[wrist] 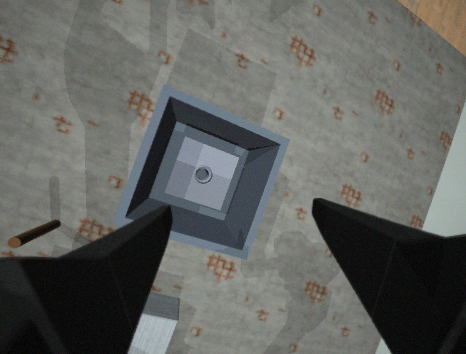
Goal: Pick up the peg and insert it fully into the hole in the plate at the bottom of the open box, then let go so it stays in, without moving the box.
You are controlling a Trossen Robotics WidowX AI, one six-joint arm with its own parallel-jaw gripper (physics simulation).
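Frame: origin at the arm's base, x ahead, y left, z up, level; millimetres.
Seen in the pictures: gripper, fingertip midpoint: (242,209).
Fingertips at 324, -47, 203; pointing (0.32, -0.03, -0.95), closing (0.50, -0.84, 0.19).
Observation:
Pixels of each thing's top centre, then the offset from my fingertips to it, as dx, dy, dz.
- open blue-grey box, middle of its top: (208,178) +5, +11, -119
- pale plate, middle of its top: (203,174) +5, +11, -196
- brown peg, middle of its top: (14,242) -178, +182, -177
The open blue-grey box (270,175) stands near the middle of the wrist view, turned at an angle. The pale plate (216,192) lies at its bottom, with a small round hole (203,174) ringed by a raised rim. The brown peg (35,233) is at the far left, outside the box, and appears to stand upright, with its lighter end towards the lower left. My gripper (242,209) is open and empty, with its fingertips above the box's near right part. The left finger overlaps the box's lower left corner in view; the peg lies outside the left finger.
A silvery metal block (161,313) shows at the bottom, partly hidden by the left finger. The mottled grey surface (350,260) with rust-coloured marks lies under everything. A pale area (447,200) lies beyond its right edge, and a wooden surface (442,17) shows at the top right.

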